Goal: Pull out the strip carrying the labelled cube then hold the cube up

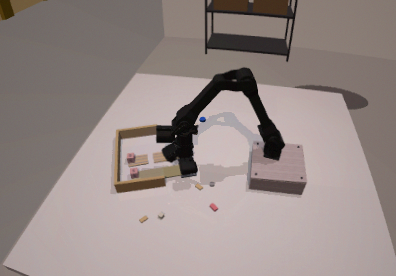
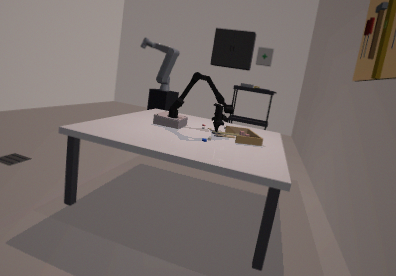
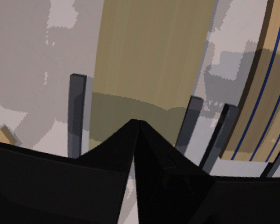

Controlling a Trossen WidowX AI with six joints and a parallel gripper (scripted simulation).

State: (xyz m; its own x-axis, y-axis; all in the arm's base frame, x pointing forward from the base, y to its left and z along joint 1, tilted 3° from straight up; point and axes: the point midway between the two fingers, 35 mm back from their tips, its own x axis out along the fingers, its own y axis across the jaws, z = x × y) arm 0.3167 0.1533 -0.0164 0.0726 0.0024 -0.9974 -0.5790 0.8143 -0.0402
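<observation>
The grey disc is 130 mm behind my gripper tip and 30 mm to the left of it. Round my gripper tip: red block 170 mm behind, 130 mm to the left; then blue disc 60 mm ahead, 320 mm to the right.
</observation>
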